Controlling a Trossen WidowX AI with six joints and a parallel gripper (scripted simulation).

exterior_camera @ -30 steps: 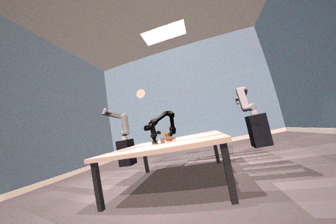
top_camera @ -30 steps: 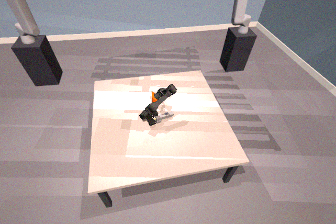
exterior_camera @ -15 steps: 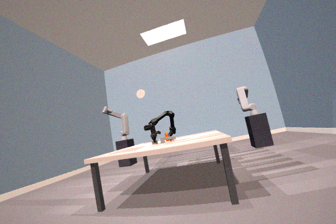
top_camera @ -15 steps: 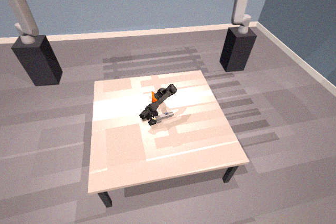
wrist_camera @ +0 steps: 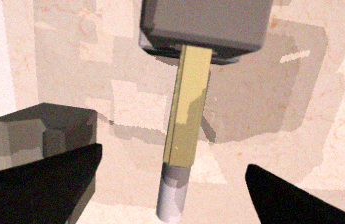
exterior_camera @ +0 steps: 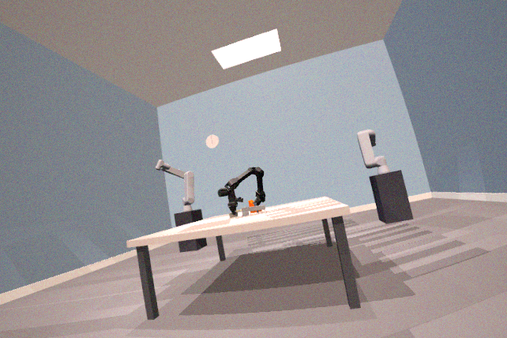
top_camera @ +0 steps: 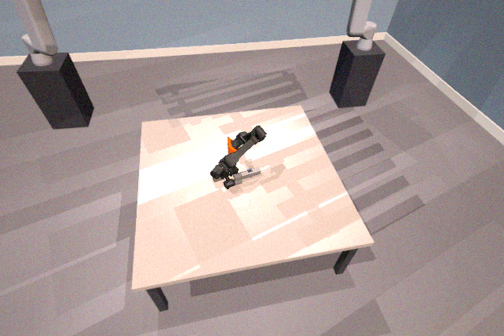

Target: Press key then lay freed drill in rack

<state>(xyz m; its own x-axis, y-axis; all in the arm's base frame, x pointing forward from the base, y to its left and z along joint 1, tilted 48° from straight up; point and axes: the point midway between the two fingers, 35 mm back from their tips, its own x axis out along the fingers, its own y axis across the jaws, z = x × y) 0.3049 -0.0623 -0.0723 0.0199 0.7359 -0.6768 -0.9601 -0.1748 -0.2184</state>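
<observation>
Now: gripper tip 5 cm to the right of the drill, 2 cm below it and 2 cm past it. From my gripper tip the other things lie so: grey holder block (14 cm to the left, 4 cm behind, 1 cm above); then grey rack (7 cm behind, 4 cm to the right); then key (17 cm to the left, 5 cm behind, 3 cm above).
</observation>
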